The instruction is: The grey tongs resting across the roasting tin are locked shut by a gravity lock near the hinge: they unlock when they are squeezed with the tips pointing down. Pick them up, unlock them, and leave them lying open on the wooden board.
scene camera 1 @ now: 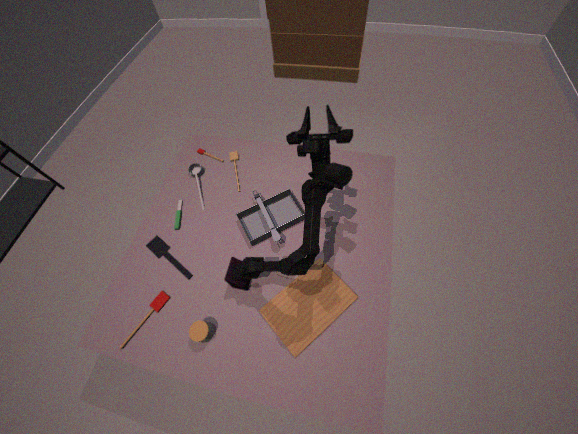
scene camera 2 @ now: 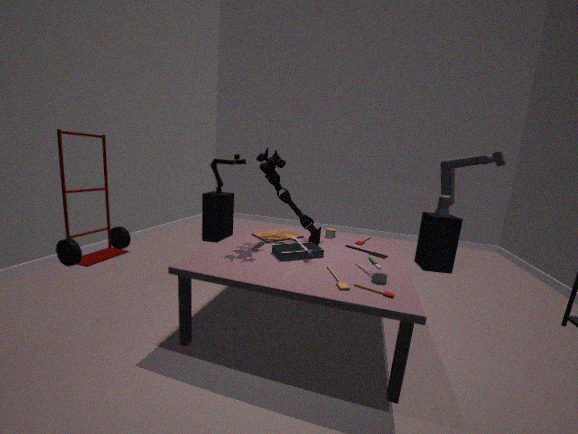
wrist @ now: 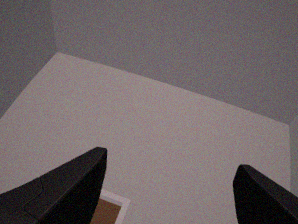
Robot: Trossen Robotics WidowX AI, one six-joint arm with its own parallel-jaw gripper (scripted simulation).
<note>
In view: my gripper (scene camera 1: 317,105), a wooden board (scene camera 1: 307,306) and a roasting tin (scene camera 1: 283,209).
My gripper shows as well in the wrist view (wrist: 173,167). The roasting tin also shows in scene camera 2 (scene camera 2: 285,252).
</note>
